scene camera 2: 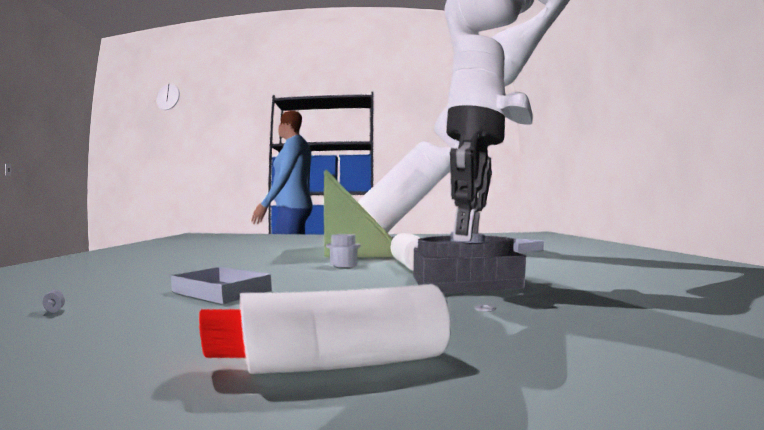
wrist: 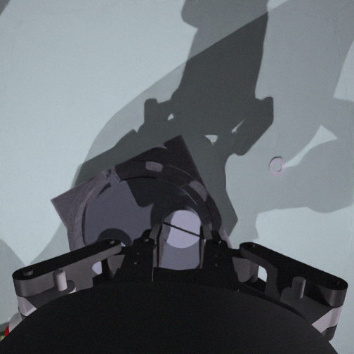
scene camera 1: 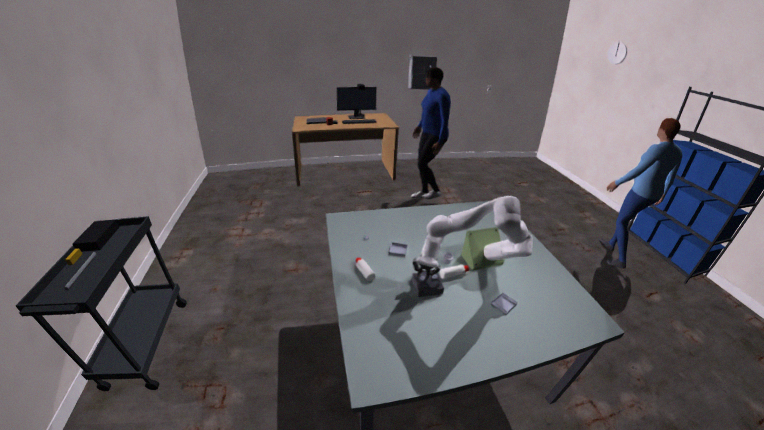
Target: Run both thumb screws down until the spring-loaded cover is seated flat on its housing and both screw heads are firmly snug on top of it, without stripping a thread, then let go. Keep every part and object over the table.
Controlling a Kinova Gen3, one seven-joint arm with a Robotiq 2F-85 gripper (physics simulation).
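Pixels of known places: gripper, fingertip midpoint: (scene camera 2: pixel 465 241) (scene camera 1: pixel 422 277); arm's base at its link origin: (scene camera 2: pixel 371 218) (scene camera 1: pixel 491 252).
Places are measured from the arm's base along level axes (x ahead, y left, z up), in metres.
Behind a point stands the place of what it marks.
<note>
The dark square housing (scene camera 1: pixel 430 289) @(z -0.023, x 0.414, y 0.173 m) (scene camera 2: pixel 470 272) @(z -0.045, x 0.466, y 0.099 m) (wrist: pixel 172 150) stands on the table, with a round raised rim. The grey round cover (wrist: pixel 112 207) lies inside that rim; whether it is seated flat cannot be told. My gripper (scene camera 1: pixel 426 273) @(z -0.013, x 0.431, y 0.100 m) (scene camera 2: pixel 466 236) @(z -0.013, x 0.431, y 0.100 m) (wrist: pixel 181 235) points down over the housing and is shut on one thumb screw (wrist: pixel 182 227), whose pale slotted head shows between the fingertips in the wrist view. The other thumb screw is mostly hidden behind the finger linkage in the wrist view; its dark shadow shows on the cover. The screws' threads are hidden.
A small ring (scene camera 2: pixel 485 308) @(z -0.066, x 0.557, y 0.092 m) (wrist: pixel 271 166) lies near the housing. White red-capped bottles (scene camera 1: pixel 365 270) @(z -0.023, x 0.689, y -0.011 m) (scene camera 1: pixel 452 273) @(z -0.032, x 0.262, y 0.081 m) (scene camera 2: pixel 347 328) @(z -0.035, x 0.706, y -0.033 m) lie nearby, one close beside the housing. A green wedge (scene camera 1: pixel 473 248) @(z 0.027, x 0.106, y -0.021 m) (scene camera 2: pixel 344 229) @(z -0.016, x 0.127, y -0.053 m), a stepped cylinder (scene camera 2: pixel 343 253) @(z -0.046, x 0.254, y -0.051 m), a nut (scene camera 2: pixel 53 302) @(z -0.056, x 0.636, y -0.322 m) and trays (scene camera 1: pixel 396 254) @(z -0.059, x 0.494, y -0.150 m) (scene camera 2: pixel 195 288) @(z -0.057, x 0.515, y -0.207 m) stand around.
</note>
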